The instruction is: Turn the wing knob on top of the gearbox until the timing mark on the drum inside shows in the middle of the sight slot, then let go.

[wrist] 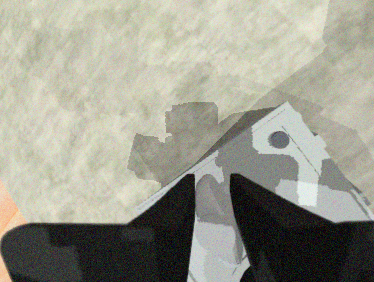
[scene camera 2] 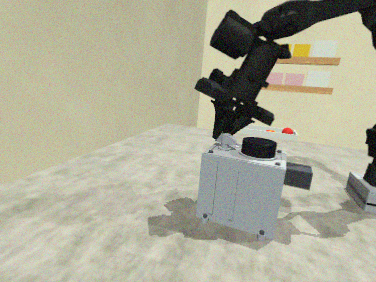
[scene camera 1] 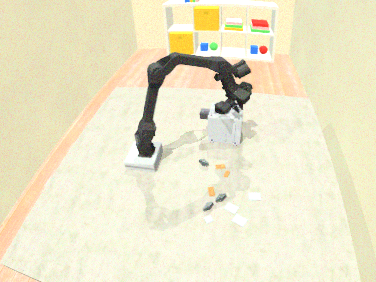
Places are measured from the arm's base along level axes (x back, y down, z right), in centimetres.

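Where they show: gripper, between the fingertips: [wrist: 212,181] [scene camera 2: 217,139] [scene camera 1: 240,111]; arm's base, origin of its link: [scene camera 1: 146,152].
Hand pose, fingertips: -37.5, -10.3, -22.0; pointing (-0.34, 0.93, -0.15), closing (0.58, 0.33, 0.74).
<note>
Each offset is from my fingertips to the top centre of the thing, as dx, dy, dz. "spot": to the spot under its first point. Level surfaces: height alone.
The pale grey gearbox {+8.6, -2.0, -0.9} [scene camera 1: 222,128] [scene camera 2: 241,192] [wrist: 255,165] stands upright on the mat. Its light grey wing knob {+1.8, -2.0, -0.8} [scene camera 2: 226,140] [wrist: 212,202] is on top, beside a round black cap {spot: +8.8, -0.8, -4.1} [scene camera 2: 259,147]. My gripper [scene camera 1: 235,106] [scene camera 2: 221,135] [wrist: 212,181] points down at the knob and is shut on it, with one finger on each side of the wing. In the wrist view the gearbox top is turned at a slant to the fingers. The sight slot, the drum and the timing mark cannot be made out in these views.
A dark block {spot: +16.0, +2.9, +1.2} [scene camera 1: 204,114] [scene camera 2: 298,176] sticks out from the gearbox side. Small dark pieces {+3.2, +12.3, +37.6} [scene camera 1: 221,198], orange pieces {+7.4, +14.4, +34.4} [scene camera 1: 211,191] and white tiles {-5.0, +14.9, +45.9} [scene camera 1: 240,220] lie on the mat {dy +15.1} [scene camera 1: 125,250]. The arm's base [scene camera 1: 143,162] stands to the left; a shelf unit [scene camera 1: 274,32] is behind.
</note>
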